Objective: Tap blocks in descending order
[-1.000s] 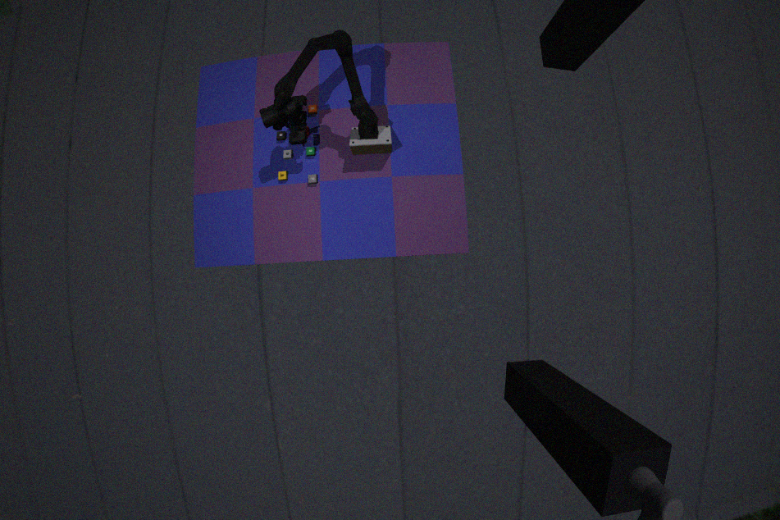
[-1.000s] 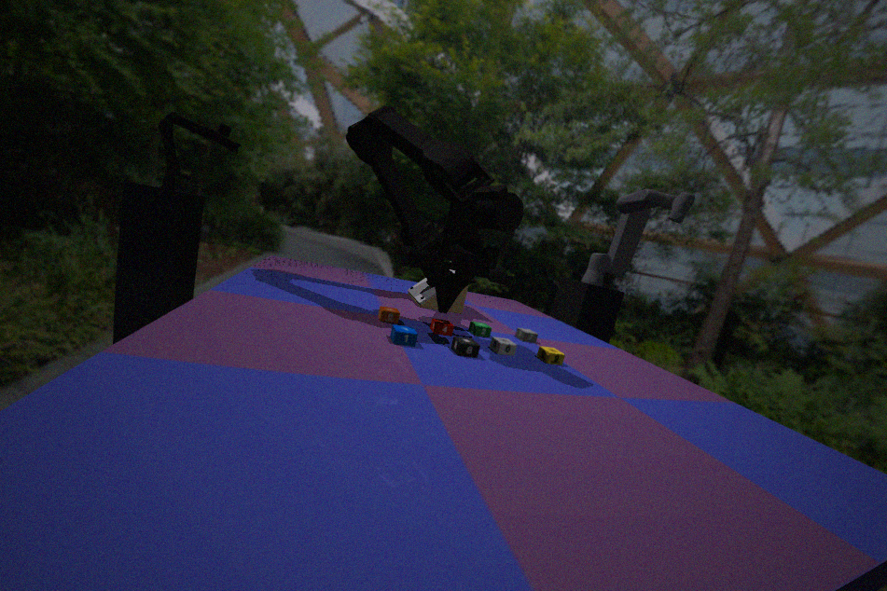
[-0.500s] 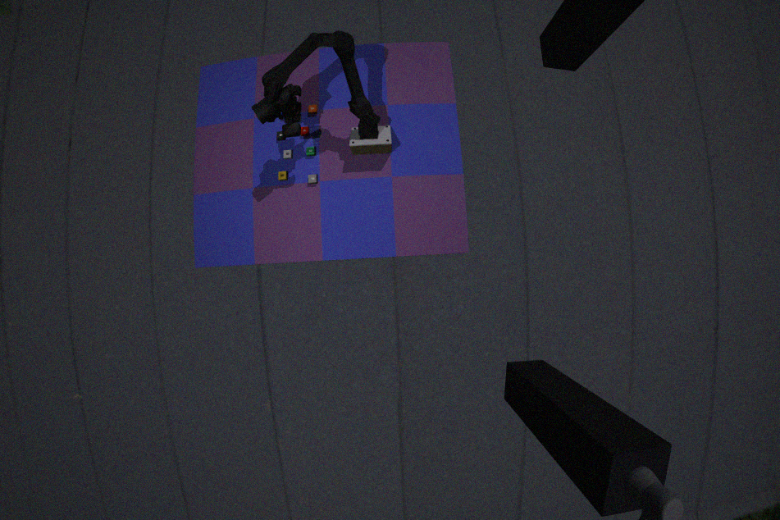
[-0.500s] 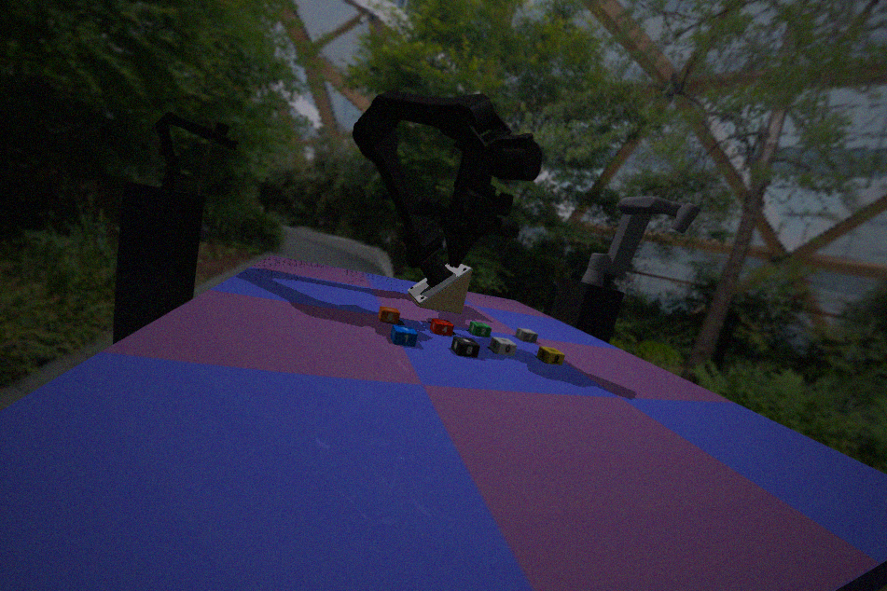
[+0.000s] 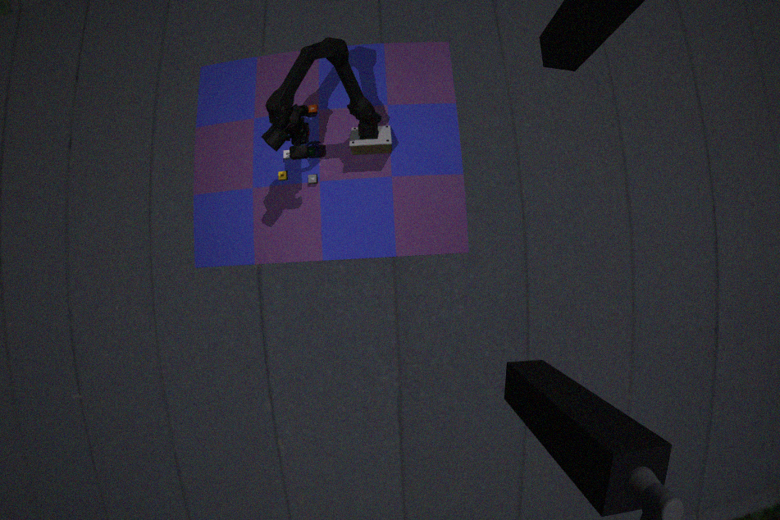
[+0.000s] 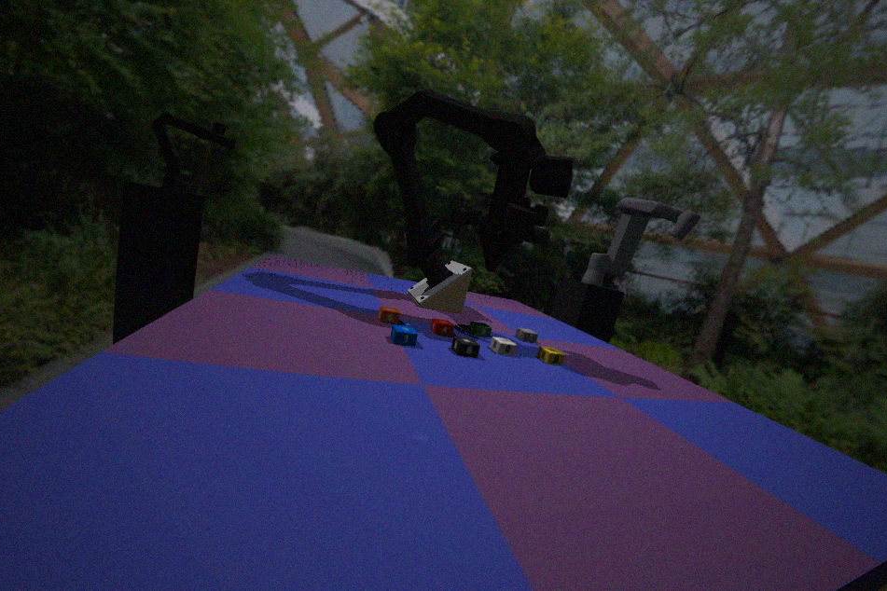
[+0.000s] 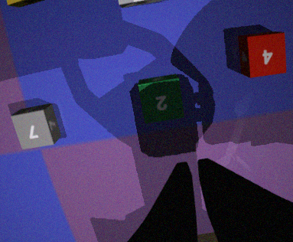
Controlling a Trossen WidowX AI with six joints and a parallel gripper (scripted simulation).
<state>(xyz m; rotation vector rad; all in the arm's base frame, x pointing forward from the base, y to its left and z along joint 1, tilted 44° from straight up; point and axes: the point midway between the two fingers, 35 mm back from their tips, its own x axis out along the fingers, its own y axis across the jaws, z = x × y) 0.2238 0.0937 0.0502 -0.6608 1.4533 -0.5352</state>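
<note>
My gripper tip is now 1 cm to the right of the green block and 11 cm above it. The rest, counted from my gripper tip: white block: 9 cm ahead, 2 cm to the left, 11 cm below; then red block: 3 cm ahead, 8 cm to the right, 11 cm below; then grey block: 1 cm behind, 12 cm to the left, 11 cm below.
</note>
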